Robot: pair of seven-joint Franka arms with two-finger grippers.
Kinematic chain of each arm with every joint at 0, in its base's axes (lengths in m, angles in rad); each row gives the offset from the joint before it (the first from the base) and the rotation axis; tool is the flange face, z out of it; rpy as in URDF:
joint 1: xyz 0 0 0.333 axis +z
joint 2: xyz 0 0 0 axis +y
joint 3: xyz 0 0 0.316 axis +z
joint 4: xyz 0.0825 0 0 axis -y
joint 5: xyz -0.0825 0 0.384 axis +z
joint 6: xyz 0 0 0 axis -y
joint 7: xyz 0.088 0 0 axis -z
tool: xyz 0 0 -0.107 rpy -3.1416 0 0
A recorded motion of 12 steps. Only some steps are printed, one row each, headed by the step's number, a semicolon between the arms.
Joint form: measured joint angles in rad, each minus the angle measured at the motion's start. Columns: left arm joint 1, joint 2, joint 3, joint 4, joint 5, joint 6, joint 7; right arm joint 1, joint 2, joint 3, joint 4, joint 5, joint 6, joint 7.
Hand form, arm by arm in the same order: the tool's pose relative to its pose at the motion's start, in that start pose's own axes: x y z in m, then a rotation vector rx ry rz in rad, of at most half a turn. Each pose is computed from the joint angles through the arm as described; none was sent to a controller.
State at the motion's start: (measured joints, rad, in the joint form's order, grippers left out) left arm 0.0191 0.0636 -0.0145 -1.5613 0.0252 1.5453 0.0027; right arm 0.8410 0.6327 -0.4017 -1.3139 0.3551 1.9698 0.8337
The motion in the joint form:
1: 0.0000 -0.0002 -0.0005 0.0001 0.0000 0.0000 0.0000; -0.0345 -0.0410 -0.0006 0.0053 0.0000 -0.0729 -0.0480
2: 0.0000 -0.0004 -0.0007 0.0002 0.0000 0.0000 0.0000; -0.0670 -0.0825 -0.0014 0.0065 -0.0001 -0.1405 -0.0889
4: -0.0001 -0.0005 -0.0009 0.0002 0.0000 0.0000 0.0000; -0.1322 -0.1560 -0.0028 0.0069 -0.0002 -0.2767 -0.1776
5: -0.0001 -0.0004 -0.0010 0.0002 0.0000 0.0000 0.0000; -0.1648 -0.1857 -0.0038 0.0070 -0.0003 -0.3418 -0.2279
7: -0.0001 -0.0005 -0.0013 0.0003 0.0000 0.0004 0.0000; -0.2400 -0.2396 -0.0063 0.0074 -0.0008 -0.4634 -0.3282
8: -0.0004 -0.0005 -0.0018 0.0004 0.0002 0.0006 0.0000; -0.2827 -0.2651 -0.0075 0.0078 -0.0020 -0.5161 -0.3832
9: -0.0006 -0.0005 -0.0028 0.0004 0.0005 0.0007 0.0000; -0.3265 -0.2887 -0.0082 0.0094 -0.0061 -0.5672 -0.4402
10: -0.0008 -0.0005 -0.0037 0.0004 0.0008 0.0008 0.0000; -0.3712 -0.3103 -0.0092 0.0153 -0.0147 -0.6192 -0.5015
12: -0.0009 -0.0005 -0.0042 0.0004 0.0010 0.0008 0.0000; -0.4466 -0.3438 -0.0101 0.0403 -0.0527 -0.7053 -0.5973
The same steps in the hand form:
1: -0.0001 0.0003 -0.0002 0.0000 0.0003 0.0005; 0.0139 0.0178 -0.0272 -0.0084 -0.0304 -0.0182
2: -0.0001 0.0004 -0.0003 0.0000 0.0006 0.0007; 0.0257 0.0367 -0.0532 -0.0137 -0.0597 -0.0310
4: -0.0001 0.0005 -0.0004 0.0000 0.0007 0.0010; 0.0454 0.0778 -0.0974 -0.0281 -0.1253 -0.0651
5: -0.0001 0.0006 -0.0003 0.0000 0.0006 0.0011; 0.0541 0.0991 -0.1149 -0.0357 -0.1597 -0.0881
7: -0.0001 0.0008 -0.0005 0.0000 0.0012 0.0014; 0.0735 0.1469 -0.1476 -0.0415 -0.2244 -0.1243
8: -0.0001 0.0012 -0.0005 0.0003 0.0016 0.0022; 0.0842 0.1733 -0.1638 -0.0368 -0.2502 -0.1426
9: -0.0001 0.0018 -0.0006 0.0006 0.0017 0.0034; 0.0939 0.2004 -0.1794 -0.0320 -0.2735 -0.1624
10: 0.0000 0.0024 -0.0006 0.0009 0.0018 0.0045; 0.1027 0.2282 -0.1955 -0.0285 -0.2931 -0.1860
12: 0.0000 0.0027 -0.0006 0.0011 0.0018 0.0050; 0.1151 0.2763 -0.2268 -0.0384 -0.3060 -0.2181

